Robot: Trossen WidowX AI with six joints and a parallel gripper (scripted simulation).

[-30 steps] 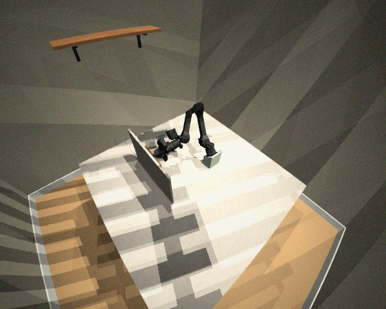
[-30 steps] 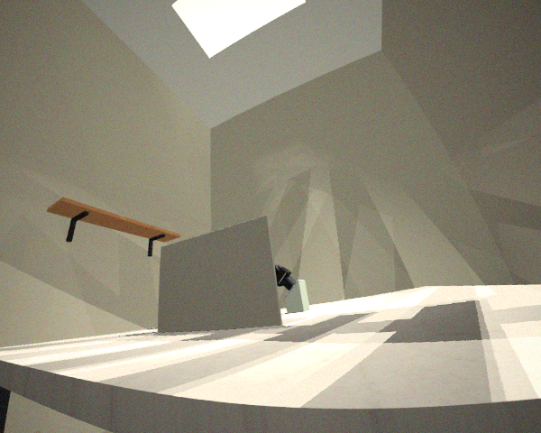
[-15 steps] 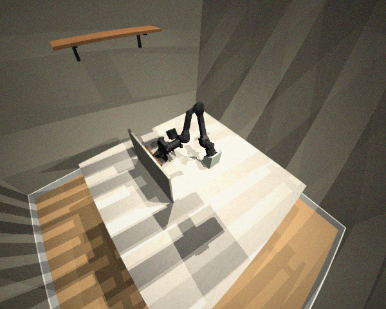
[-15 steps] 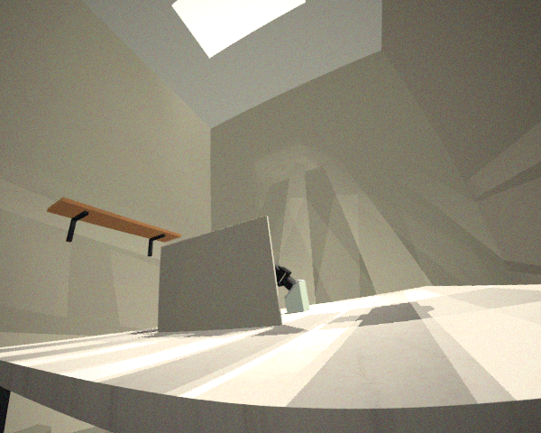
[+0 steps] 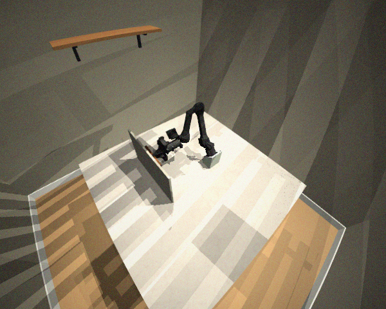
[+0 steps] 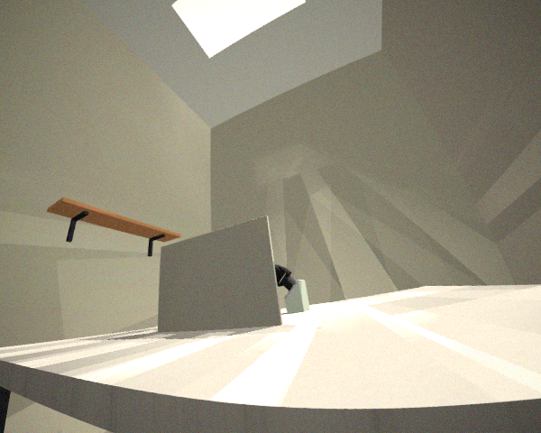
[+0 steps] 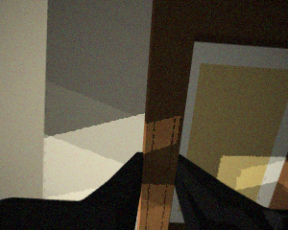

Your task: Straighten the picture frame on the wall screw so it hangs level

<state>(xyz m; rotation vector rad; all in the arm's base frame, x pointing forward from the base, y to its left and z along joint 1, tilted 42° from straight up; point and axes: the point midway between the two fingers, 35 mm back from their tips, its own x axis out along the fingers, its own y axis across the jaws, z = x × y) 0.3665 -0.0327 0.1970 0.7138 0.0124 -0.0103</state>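
The wooden picture frame is 5 cm below my gripper tip, 1 cm to the right of it and 1 cm ahead of it. From my gripper tip the other things lie so: upright wall panel: 7 cm below, 2 cm ahead.
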